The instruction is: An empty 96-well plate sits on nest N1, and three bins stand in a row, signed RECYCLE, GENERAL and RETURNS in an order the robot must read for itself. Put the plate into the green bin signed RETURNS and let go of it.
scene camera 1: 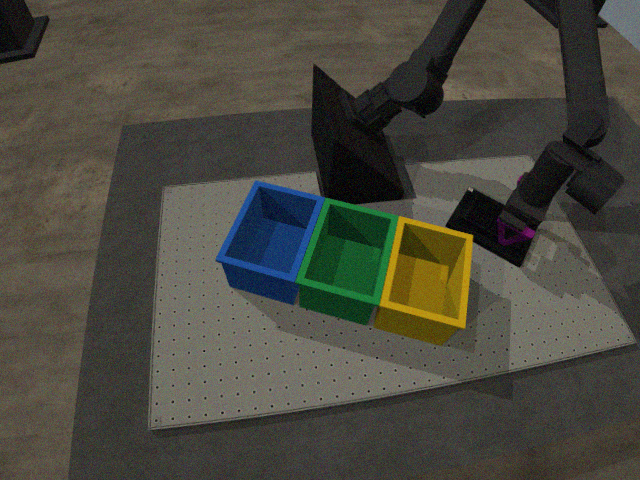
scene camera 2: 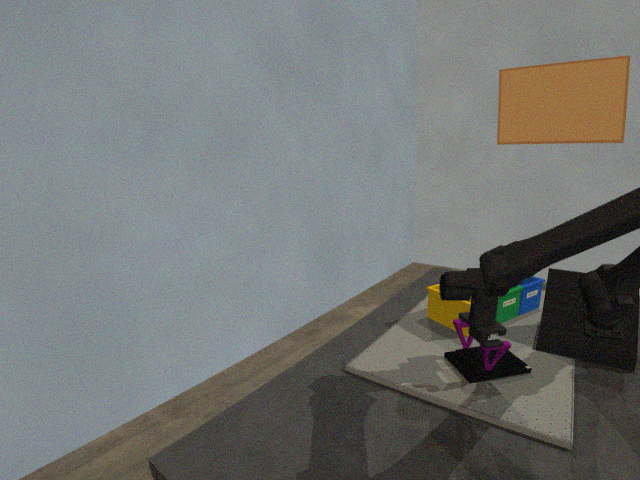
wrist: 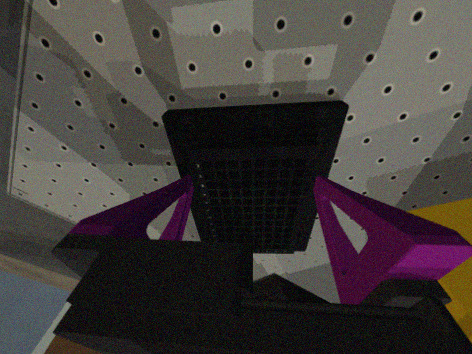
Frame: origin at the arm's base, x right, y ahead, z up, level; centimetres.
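Where they show: gripper, fingertip midpoint: (scene camera 1: 509, 227) (scene camera 2: 476, 358) (wrist: 251, 182); arm's base at its link origin: (scene camera 1: 360, 120) (scene camera 2: 601, 316).
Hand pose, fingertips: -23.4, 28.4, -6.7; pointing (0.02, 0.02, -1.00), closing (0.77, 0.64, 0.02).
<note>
Each offset is from my fingertips to the top centre of the thing, as dx, dy, dz. "pt": to the spot under its first point. Level surfaces: height alone.
The dark 96-well plate @[+2.0, -2.2, +0.6] (wrist: 255, 205) sits on the black nest @[+2.0, -2.2, -0.3] (scene camera 1: 516, 255) (scene camera 2: 511, 367) (wrist: 257, 122); plate and nest are hard to tell apart in the scene views. My gripper (scene camera 1: 506, 222) (scene camera 2: 478, 357) (wrist: 251, 182) is open, its magenta fingers on either side of the plate, low over the nest. Contact with the plate cannot be told. The green bin @[+34.8, +1.9, +7.9] (scene camera 1: 336, 304) (scene camera 2: 508, 313) stands in the middle of the row, between blue and yellow. Its white label @[pt +30.5, -5.1, +4.2] (scene camera 2: 509, 302) shows in scene camera 2, too small to read.
The blue bin (scene camera 1: 259, 281) (scene camera 2: 530, 304) and the yellow bin (scene camera 1: 413, 326) (scene camera 2: 447, 310) (wrist: 450, 225) flank the green one. The yellow bin is nearest the nest. The black angular base block (scene camera 1: 356, 160) (scene camera 2: 563, 315) stands behind the row. Everything stands on the perforated board @[dz -2.0] (scene camera 1: 206, 361) (scene camera 2: 547, 413).
</note>
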